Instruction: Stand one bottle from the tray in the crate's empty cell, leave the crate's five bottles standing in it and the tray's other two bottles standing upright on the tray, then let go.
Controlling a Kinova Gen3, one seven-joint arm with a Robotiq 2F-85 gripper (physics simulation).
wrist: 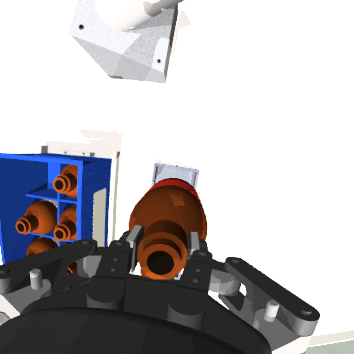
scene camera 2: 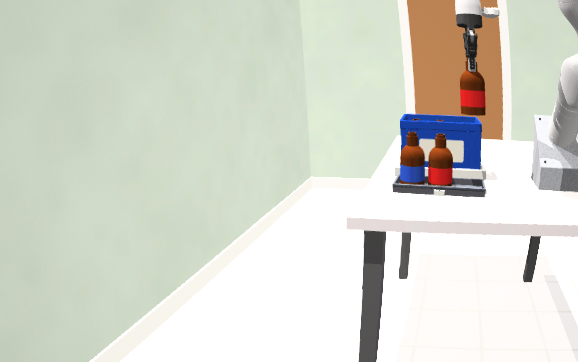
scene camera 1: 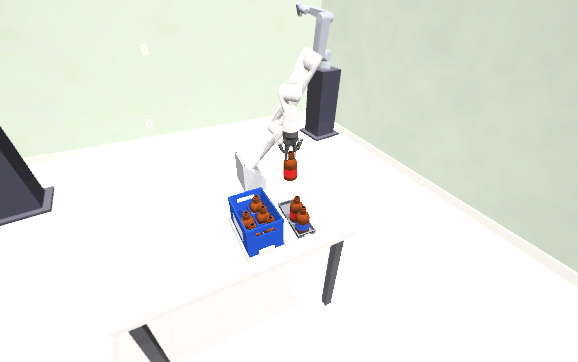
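Where they show: gripper, between the fingertips: (wrist: 164, 239) (scene camera 2: 471, 71) (scene camera 1: 290, 158); arm's base, origin of its link: (wrist: 119, 6) (scene camera 2: 560, 134) (scene camera 1: 247, 164).
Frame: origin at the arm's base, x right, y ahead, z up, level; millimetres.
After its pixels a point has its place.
My gripper (scene camera 1: 290, 153) {z 179, x -93, y 333 mm} (scene camera 2: 472, 66) {z 179, x -93, y 333 mm} (wrist: 164, 239) {z 179, x -93, y 333 mm} is shut on the neck of a brown bottle with a red label (scene camera 1: 290, 171) {z 124, x -75, y 362 mm} (scene camera 2: 472, 96) {z 113, x -130, y 341 mm} (wrist: 167, 210) {z 177, x -96, y 309 mm}. The bottle hangs upright, well above the table and higher than the crate's rim. The blue crate (scene camera 1: 267, 243) {z -106, x 166, y 536 mm} (scene camera 2: 471, 131) {z -9, x 55, y 308 mm} (wrist: 96, 176) {z -51, x 55, y 305 mm} is to the left in the wrist view; five bottles stand in it. Its empty cell is the corner one at the robot-base end, on the side away from the tray. On the grey tray (scene camera 1: 286, 208) {z -154, x -75, y 332 mm} (scene camera 2: 465, 190) {z -141, x -136, y 359 mm} (wrist: 175, 173) {z -154, x -94, y 309 mm} stand a blue-label bottle (scene camera 1: 302, 218) {z -48, x -37, y 535 mm} (scene camera 2: 412, 162) {z -76, x -94, y 514 mm} and a red-label bottle (scene camera 1: 294, 214) {z -94, x -48, y 450 mm} (scene camera 2: 440, 165) {z -79, x -113, y 433 mm}, upright.
The crate stands in a low pale holder (scene camera 2: 475, 174) {z -143, x 42, y 293 mm} (wrist: 116, 165) {z -140, x 41, y 289 mm}, close beside the tray. The robot's grey base block (scene camera 1: 250, 176) {z -37, x 25, y 82 mm} (scene camera 2: 556, 175) {z -111, x -81, y 40 mm} (wrist: 125, 55) {z -24, x -10, y 87 mm} is on the table behind the crate. Dividers and high walls surround the crate's cells.
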